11 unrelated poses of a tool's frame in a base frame.
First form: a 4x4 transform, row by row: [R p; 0 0 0 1], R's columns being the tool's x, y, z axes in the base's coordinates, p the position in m. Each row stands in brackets.
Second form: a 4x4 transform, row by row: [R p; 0 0 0 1], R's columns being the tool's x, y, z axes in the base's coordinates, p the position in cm. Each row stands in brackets. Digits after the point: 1 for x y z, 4 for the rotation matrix.
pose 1, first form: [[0.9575 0.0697 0.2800 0.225], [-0.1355 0.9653 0.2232 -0.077], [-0.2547 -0.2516 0.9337 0.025], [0 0 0 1]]
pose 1, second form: [[0.9575 0.0697 0.2800 22.5], [-0.1355 0.9653 0.2232 -7.7], [-0.2547 -0.2516 0.9337 2.5], [0 0 0 1]]
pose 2, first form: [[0.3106 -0.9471 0.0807 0.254], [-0.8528 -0.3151 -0.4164 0.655], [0.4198 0.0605 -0.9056 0.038], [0 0 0 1]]
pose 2, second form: [[0.3106 -0.9471 0.0807 25.4], [-0.8528 -0.3151 -0.4164 65.5], [0.4198 0.0605 -0.9056 3.8], [0 0 0 1]]
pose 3, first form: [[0.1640 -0.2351 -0.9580 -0.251], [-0.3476 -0.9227 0.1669 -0.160], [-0.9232 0.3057 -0.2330 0.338], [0 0 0 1]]
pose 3, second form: [[0.1640 -0.2351 -0.9580 -25.1], [-0.3476 -0.9227 0.1669 -16.0], [-0.9232 0.3057 -0.2330 33.8], [0 0 0 1]]
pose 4, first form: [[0.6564 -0.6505 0.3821 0.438], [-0.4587 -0.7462 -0.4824 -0.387], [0.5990 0.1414 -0.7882 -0.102], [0 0 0 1]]
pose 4, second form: [[0.6564 -0.6505 0.3821 43.8], [-0.4587 -0.7462 -0.4824 -38.7], [0.5990 0.1414 -0.7882 -10.2], [0 0 0 1]]
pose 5, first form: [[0.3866 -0.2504 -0.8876 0.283], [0.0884 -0.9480 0.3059 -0.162], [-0.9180 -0.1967 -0.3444 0.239], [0 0 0 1]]
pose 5, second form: [[0.3866 -0.2504 -0.8876 28.3], [0.0884 -0.9480 0.3059 -16.2], [-0.9180 -0.1967 -0.3444 23.9], [0 0 0 1]]
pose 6, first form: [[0.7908 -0.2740 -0.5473 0.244], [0.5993 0.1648 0.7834 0.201], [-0.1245 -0.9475 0.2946 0.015], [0 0 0 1]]
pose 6, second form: [[0.7908 -0.2740 -0.5473 24.4], [0.5993 0.1648 0.7834 20.1], [-0.1245 -0.9475 0.2946 1.5], [0 0 0 1]]
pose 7, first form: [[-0.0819 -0.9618 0.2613 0.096], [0.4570 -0.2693 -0.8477 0.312], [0.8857 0.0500 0.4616 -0.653], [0 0 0 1]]
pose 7, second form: [[-0.0819 -0.9618 0.2613 9.6], [0.4570 -0.2693 -0.8477 31.2], [0.8857 0.0500 0.4616 -65.3], [0 0 0 1]]
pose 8, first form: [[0.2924 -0.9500 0.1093 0.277], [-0.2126 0.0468 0.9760 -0.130], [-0.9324 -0.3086 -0.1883 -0.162], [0 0 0 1]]
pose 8, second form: [[0.2924 -0.9500 0.1093 27.7], [-0.2126 0.0468 0.9760 -13.0], [-0.9324 -0.3086 -0.1883 -16.2], [0 0 0 1]]
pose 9, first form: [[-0.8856 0.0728 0.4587 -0.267], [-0.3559 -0.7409 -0.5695 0.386], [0.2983 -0.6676 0.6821 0.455], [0 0 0 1]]
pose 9, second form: [[-0.8856 0.0728 0.4587 -26.7], [-0.3559 -0.7409 -0.5695 38.6], [0.2983 -0.6676 0.6821 45.5], [0 0 0 1]]
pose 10, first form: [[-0.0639 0.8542 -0.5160 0.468], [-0.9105 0.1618 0.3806 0.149], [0.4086 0.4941 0.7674 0.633], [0 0 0 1]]
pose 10, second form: [[-0.0639 0.8542 -0.5160 46.8], [-0.9105 0.1618 0.3806 14.9], [0.4086 0.4941 0.7674 63.3], [0 0 0 1]]
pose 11, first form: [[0.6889 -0.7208 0.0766 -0.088], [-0.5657 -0.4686 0.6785 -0.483], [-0.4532 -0.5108 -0.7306 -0.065], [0 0 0 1]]
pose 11, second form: [[0.6889 -0.7208 0.0766 -8.8], [-0.5657 -0.4686 0.6785 -48.3], [-0.4532 -0.5108 -0.7306 -6.5], [0 0 0 1]]
